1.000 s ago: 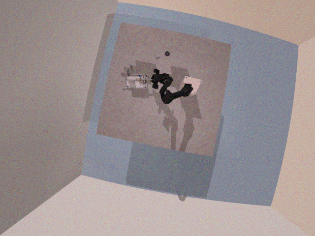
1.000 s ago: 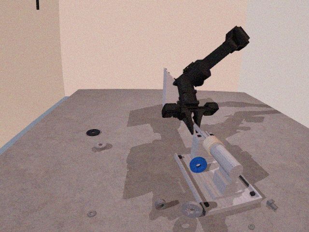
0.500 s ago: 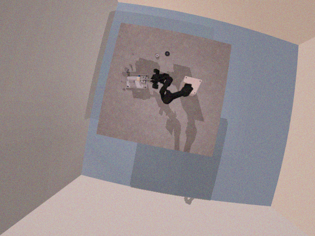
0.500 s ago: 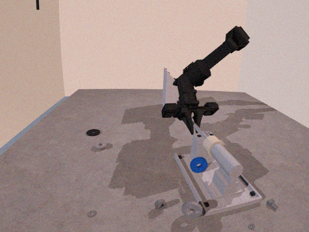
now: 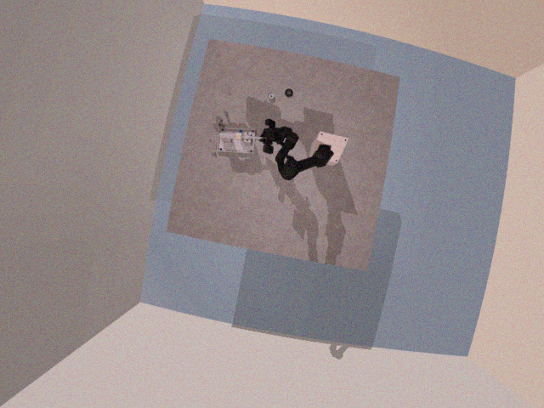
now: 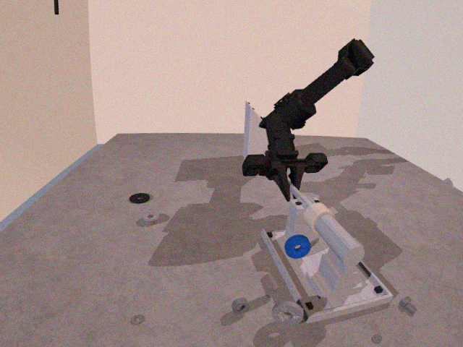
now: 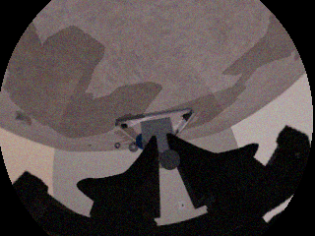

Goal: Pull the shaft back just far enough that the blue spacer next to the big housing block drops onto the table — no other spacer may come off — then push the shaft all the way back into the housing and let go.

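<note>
Now: the thin shaft 5 cm ahead of my gripper tip and 3 cm above it. The rest, counted from my gripper tip: grey ring 30 cm to the right, 5 cm below, 3 cm behind; bolt 28 cm ahead, 11 cm to the left, 5 cm below; cream spacer 12 cm ahead, 3 cm above, 1 cm to the left.
</note>
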